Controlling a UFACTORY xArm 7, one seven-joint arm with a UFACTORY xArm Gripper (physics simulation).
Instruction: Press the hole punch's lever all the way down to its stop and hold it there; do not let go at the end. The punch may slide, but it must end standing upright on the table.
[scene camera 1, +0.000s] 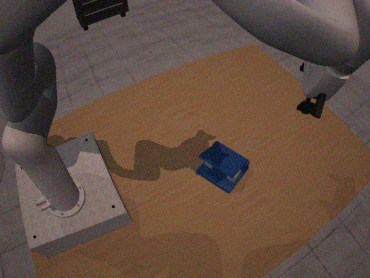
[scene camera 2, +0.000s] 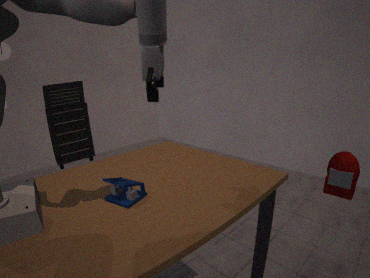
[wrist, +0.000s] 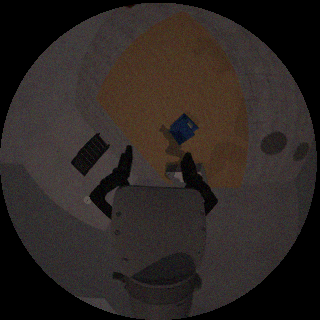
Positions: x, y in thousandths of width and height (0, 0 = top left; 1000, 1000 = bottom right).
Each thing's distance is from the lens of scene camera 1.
my gripper (scene camera 1: 823, 326): 0.56 m
blue hole punch (scene camera 1: 574, 628): 0.78 m
